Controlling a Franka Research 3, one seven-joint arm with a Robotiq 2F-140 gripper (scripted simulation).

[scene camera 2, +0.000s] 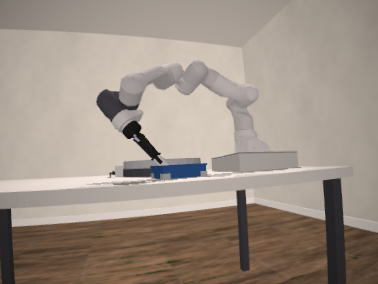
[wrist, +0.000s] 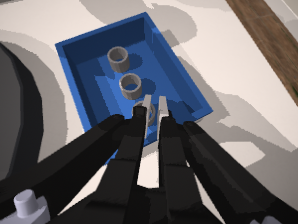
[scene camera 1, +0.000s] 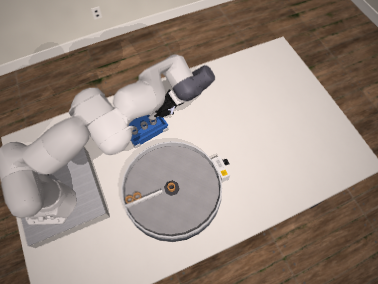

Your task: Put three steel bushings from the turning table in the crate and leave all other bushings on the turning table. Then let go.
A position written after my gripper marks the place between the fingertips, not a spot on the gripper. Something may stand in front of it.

Observation:
I see my gripper (wrist: 154,105) and a crate (wrist: 94,86).

